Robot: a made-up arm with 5 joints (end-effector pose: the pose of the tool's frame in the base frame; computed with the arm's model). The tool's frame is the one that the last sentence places.
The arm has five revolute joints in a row. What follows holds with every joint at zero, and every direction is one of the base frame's. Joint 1 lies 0.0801 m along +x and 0.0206 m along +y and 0.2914 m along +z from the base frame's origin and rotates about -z. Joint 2 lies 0.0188 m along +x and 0.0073 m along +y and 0.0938 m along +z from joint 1 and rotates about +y. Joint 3 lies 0.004 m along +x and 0.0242 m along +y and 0.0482 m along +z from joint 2 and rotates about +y. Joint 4 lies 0.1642 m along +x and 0.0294 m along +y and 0.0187 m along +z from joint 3 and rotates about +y. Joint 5 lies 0.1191 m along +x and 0.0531 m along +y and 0.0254 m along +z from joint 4 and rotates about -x. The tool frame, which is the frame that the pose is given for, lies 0.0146 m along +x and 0.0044 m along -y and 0.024 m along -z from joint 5; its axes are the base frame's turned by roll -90, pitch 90 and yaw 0 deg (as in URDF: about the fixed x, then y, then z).
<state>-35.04 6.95 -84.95 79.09 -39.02</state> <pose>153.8 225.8 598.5 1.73 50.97 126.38</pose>
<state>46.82 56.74 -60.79 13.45 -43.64</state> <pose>416.9 -152.2 421.6 13.49 45.56 52.90</pose>
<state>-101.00 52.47 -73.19 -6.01 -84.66</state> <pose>-115.4 305.9 563.9 -26.83 4.77 -171.41</pose>
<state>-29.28 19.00 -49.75 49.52 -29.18</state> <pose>279.7 272.2 488.7 34.88 55.76 149.23</pose>
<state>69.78 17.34 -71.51 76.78 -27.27</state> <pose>277.4 -164.8 524.6 42.27 55.14 56.94</pose>
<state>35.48 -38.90 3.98 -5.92 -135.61</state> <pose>313.3 18.9 651.8 -51.02 -32.73 88.26</pose>
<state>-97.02 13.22 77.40 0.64 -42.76</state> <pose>-52.4 57.2 133.0 90.86 -0.93 -125.75</pose>
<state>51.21 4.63 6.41 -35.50 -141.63</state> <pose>368.7 -127.2 513.0 -36.23 -45.53 66.40</pose>
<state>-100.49 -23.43 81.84 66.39 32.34</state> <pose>-22.1 37.4 186.9 69.61 -28.83 -41.88</pose>
